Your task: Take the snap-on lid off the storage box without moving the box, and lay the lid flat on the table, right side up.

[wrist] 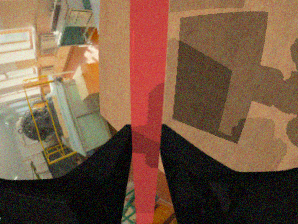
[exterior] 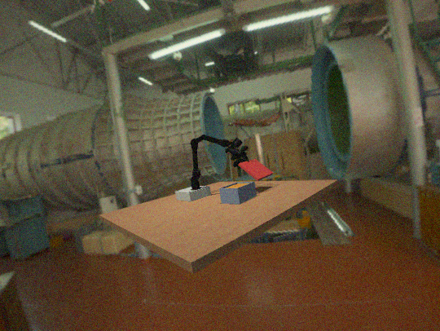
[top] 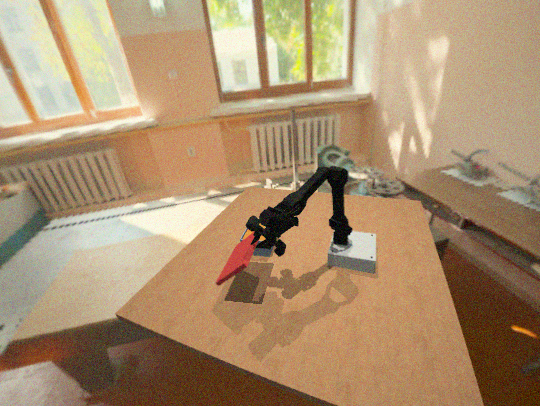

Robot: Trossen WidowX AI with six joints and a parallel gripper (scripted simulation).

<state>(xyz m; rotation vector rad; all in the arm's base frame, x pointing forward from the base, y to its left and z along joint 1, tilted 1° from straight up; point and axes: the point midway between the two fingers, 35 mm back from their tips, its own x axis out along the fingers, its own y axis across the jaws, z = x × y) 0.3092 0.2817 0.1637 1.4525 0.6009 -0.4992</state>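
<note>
Right now my gripper tip is 60 mm short of the red lid, 10 mm to the right of it and 50 mm above it. From my gripper tip the other things lie so: storage box: 90 mm ahead, 270 mm to the right, 170 mm below.
</note>
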